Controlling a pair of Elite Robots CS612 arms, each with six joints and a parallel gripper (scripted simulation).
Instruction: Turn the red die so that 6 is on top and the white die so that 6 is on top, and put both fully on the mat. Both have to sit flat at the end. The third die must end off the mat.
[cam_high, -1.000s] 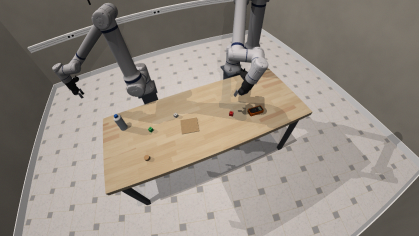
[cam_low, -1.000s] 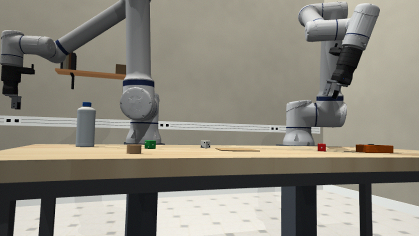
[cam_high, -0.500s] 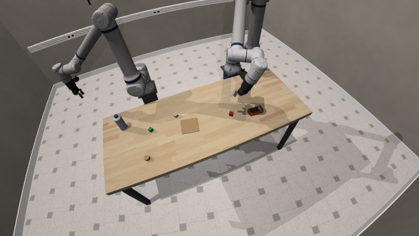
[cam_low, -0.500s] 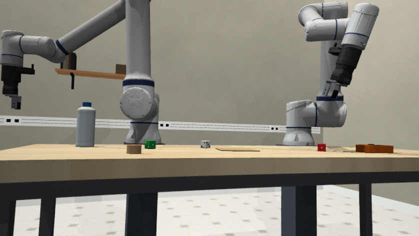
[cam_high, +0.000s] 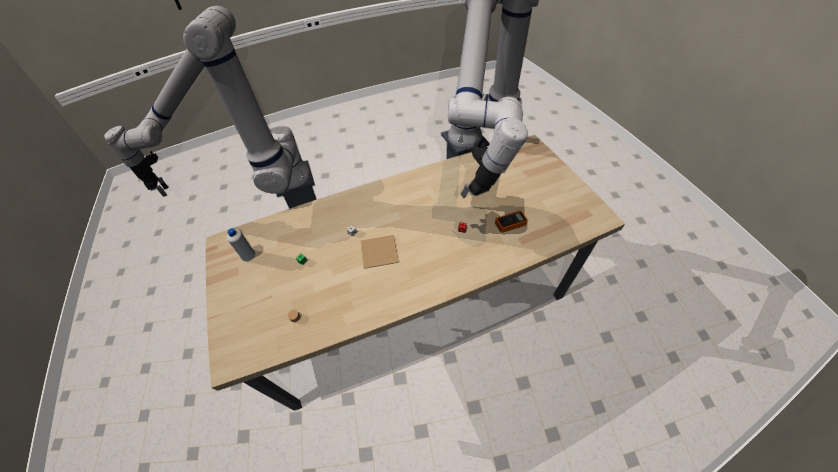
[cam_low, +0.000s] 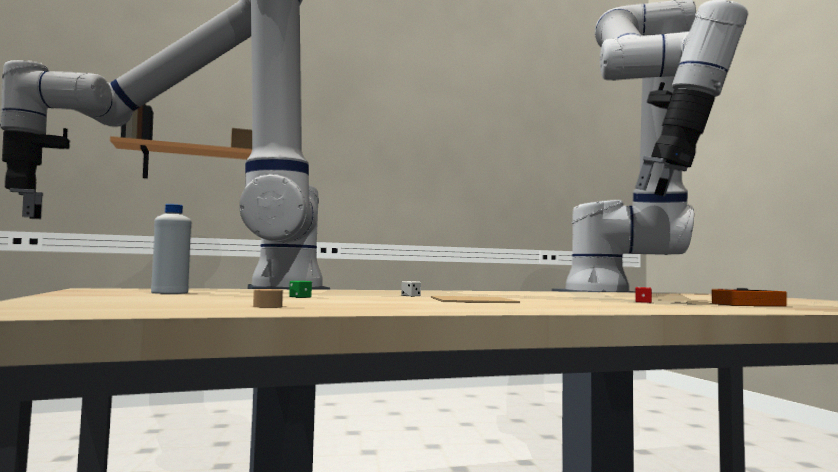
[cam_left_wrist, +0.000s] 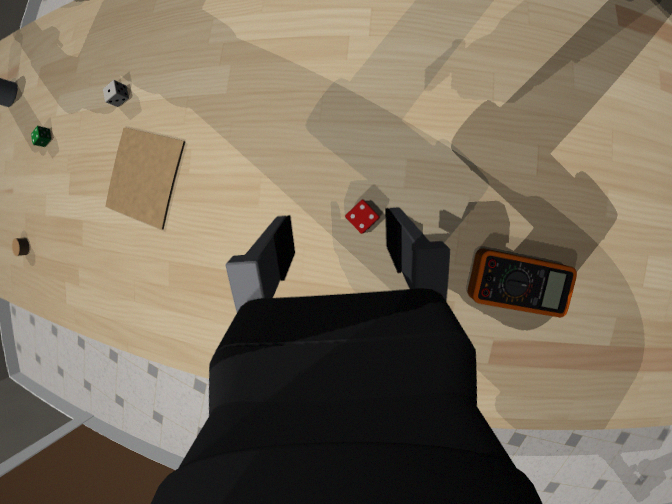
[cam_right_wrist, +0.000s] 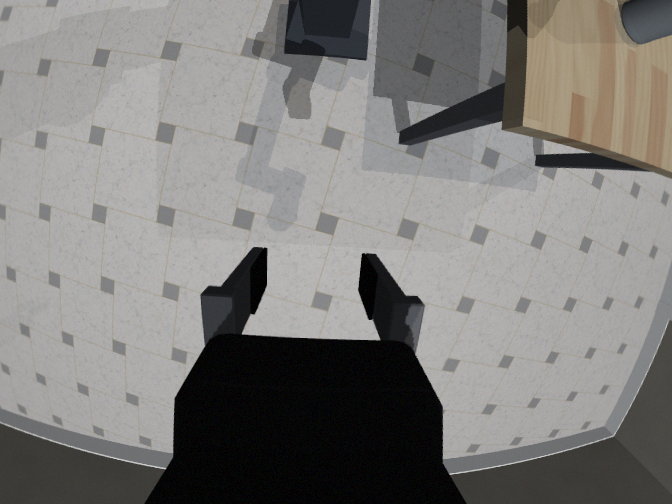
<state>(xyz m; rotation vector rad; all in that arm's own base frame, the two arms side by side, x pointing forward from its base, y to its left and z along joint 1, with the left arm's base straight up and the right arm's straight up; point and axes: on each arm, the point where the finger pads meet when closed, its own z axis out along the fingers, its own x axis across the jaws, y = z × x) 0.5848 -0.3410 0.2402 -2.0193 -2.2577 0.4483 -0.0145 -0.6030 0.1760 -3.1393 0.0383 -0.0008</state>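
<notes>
My left hand is 690 mm to the left of the green die, 230 mm above it and 70 mm past it. From my left hand the other things lie so: red die: 230 mm below, 20 mm behind, 10 mm to the right; brown mat: 370 mm to the right, 240 mm below, 20 mm behind; orange multimeter: 220 mm below, 200 mm to the left, 20 mm ahead.
</notes>
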